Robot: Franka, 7 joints.
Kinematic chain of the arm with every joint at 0, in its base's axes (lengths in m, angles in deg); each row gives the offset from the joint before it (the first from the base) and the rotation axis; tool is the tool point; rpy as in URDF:
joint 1: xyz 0 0 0.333 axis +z
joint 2: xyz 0 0 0 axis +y
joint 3: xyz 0 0 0.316 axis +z
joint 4: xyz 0.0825 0 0 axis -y
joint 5: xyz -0.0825 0 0.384 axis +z
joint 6: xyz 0 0 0 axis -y
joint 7: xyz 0.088 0 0 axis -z
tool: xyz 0 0 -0.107 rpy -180 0 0
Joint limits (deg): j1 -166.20..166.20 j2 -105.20..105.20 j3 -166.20..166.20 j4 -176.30..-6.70 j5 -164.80..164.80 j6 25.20..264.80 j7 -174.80..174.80
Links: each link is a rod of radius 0.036 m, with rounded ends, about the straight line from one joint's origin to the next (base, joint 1, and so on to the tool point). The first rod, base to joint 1, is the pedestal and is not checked.
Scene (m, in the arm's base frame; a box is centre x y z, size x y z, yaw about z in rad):
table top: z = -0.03
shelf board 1: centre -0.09 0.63 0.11 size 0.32 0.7 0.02 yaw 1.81
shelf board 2: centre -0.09 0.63 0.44 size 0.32 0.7 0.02 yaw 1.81
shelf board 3: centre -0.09 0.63 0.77 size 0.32 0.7 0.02 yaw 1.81
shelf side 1: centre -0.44 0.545 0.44 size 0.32 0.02 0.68 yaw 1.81
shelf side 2: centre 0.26 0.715 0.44 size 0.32 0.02 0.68 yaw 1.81
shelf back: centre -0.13 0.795 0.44 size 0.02 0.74 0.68 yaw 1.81
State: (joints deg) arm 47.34 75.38 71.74 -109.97 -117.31 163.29 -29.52
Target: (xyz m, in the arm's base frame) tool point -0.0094 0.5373 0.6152
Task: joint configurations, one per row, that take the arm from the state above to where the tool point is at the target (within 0.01 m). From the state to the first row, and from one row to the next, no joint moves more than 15 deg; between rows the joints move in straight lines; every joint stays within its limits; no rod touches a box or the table.
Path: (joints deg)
1: 39.52 73.87 70.84 -123.17 -120.37 169.59 -29.52
2: 31.70 72.36 69.94 -136.38 -123.42 175.88 -29.52
3: 23.88 70.86 69.05 -149.58 -126.48 182.18 -29.52
4: 17.77 76.31 80.96 -145.28 -125.35 185.07 -29.52
5: 11.66 81.77 92.88 -140.98 -124.22 187.97 -29.52
6: 5.55 87.23 104.79 -136.68 -123.10 190.87 -29.52
7: -0.55 92.69 116.71 -132.39 -121.97 193.77 -29.52
8: 8.50 85.81 112.42 -120.34 -118.97 185.66 -29.52
9: 17.56 78.94 108.14 -108.30 -115.96 177.56 -29.52

